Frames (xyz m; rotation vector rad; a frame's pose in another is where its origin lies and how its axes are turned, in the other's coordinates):
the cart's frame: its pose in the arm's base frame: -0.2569 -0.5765 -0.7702 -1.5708 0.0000 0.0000
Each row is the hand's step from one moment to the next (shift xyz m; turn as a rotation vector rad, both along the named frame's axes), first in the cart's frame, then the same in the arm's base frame.
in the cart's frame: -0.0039 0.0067 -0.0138 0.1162 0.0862 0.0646
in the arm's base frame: -0.0039 -0.0138 -0.0067 0.1162 0.0646 -0.0862
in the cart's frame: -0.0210 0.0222 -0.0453 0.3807 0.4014 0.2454
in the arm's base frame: -0.0210 -0.0453 -0.0222 0.3807 0.2454 -0.4014
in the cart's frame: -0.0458 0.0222 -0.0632 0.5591 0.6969 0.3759
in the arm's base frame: -0.0458 -0.0632 -0.0222 0.5591 0.3759 -0.6969
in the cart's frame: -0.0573 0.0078 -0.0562 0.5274 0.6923 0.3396
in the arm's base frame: -0.0573 -0.0562 -0.0078 0.5274 0.3396 -0.6923
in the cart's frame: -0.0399 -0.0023 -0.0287 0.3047 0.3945 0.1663
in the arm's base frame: -0.0399 -0.0287 0.0023 0.3047 0.1663 -0.3945
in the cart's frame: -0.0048 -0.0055 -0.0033 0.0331 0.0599 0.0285
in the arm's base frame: -0.0048 -0.0033 0.0055 0.0331 0.0285 -0.0599
